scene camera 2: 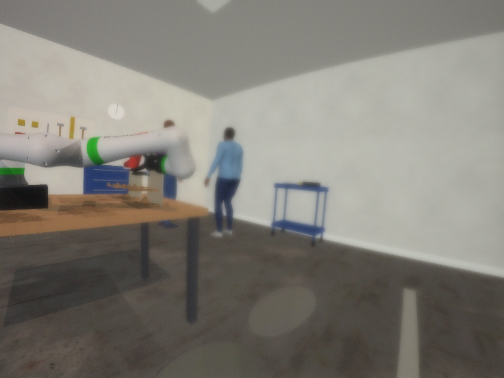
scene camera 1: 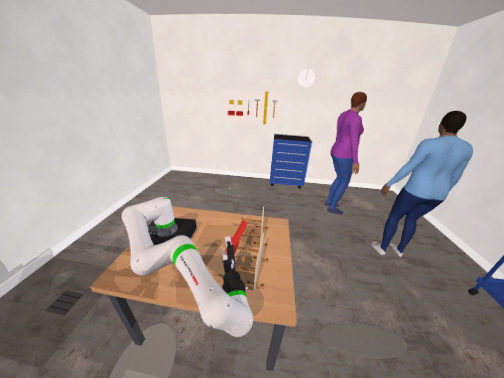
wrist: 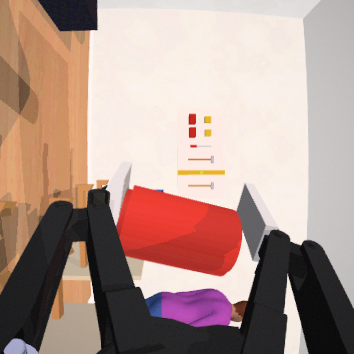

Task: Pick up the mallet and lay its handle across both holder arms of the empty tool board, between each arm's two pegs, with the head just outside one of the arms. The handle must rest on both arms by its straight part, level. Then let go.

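Frame: origin at the arm's base, x ahead, y left, z up, level; metres.
Seen in the pictures: gripper, fingertip midpoint: (scene camera 2: pixel 127 159) (scene camera 1: pixel 226 243) (wrist: pixel 185 187); arm's base, origin of the base link: (scene camera 2: pixel 9 187) (scene camera 1: pixel 167 230).
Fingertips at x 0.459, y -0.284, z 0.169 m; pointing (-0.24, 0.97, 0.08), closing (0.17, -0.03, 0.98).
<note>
Offsets run from my fingertips to a thing's middle.
The mallet's red part (scene camera 1: pixel 240 233) (scene camera 2: pixel 133 161) (wrist: pixel 182 232) is between the fingers of my gripper (scene camera 1: pixel 229 246) (wrist: pixel 185 187), which is shut on it. In the wrist view it is a thick cylinder reaching from one finger pad to the other, tilted. In scene camera 1 it slants away past the fingertips, above the table. A separate handle cannot be made out. Two thin upright tool boards stand right of the gripper: a far one @[dx +0.163, dy +0.362, dz -0.155 m] (scene camera 1: pixel 263 225) and a near one @[dx +0.132, dy +0.044, dz -0.149 m] (scene camera 1: pixel 259 270). Wooden holder arms (wrist: pixel 82 230) show at left in the wrist view, partly hidden by a finger. Which board is empty is unclear.
The boards stand on the wooden table (scene camera 1: pixel 200 296) (scene camera 2: pixel 175 212), near its right edge in scene camera 1. The robot's black base (scene camera 1: pixel 186 229) (scene camera 2: pixel 30 196) is at the table's far left. Two people (scene camera 1: pixel 347 135) (scene camera 1: pixel 430 165) stand beyond the table. A blue cart (scene camera 2: pixel 300 228) is farther off.
</note>
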